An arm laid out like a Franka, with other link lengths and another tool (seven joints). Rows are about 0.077 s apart.
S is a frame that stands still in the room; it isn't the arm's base.
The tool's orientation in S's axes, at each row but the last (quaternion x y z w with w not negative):
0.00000 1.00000 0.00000 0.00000
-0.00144 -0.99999 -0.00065 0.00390
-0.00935 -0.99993 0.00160 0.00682
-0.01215 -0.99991 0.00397 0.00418
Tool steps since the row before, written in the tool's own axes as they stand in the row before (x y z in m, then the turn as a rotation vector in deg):
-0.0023 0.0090 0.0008 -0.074 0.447 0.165
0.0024 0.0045 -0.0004 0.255 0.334 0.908
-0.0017 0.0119 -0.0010 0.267 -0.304 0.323
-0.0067 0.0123 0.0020 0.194 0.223 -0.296
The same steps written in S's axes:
0.0023 0.0090 -0.0008 0.074 0.447 -0.165
-0.0024 0.0045 0.0004 -0.261 0.336 -0.906
0.0019 0.0119 0.0009 -0.277 -0.300 -0.318
0.0070 0.0121 -0.0022 -0.186 0.230 0.296

